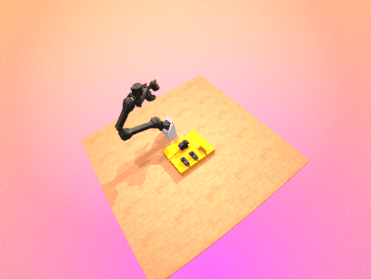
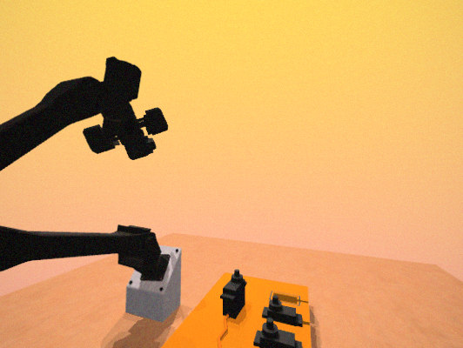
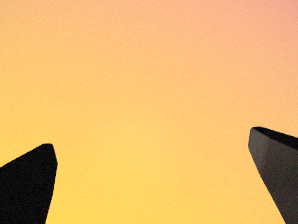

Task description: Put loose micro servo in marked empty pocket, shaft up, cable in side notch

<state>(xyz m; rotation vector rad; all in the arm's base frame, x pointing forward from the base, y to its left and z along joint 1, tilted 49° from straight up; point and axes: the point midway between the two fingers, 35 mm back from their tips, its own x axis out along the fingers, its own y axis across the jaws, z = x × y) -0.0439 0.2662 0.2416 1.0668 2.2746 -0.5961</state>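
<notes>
My gripper tip is 310 mm short of the orange deck, 40 mm to the left of it and 430 mm above it.
</notes>
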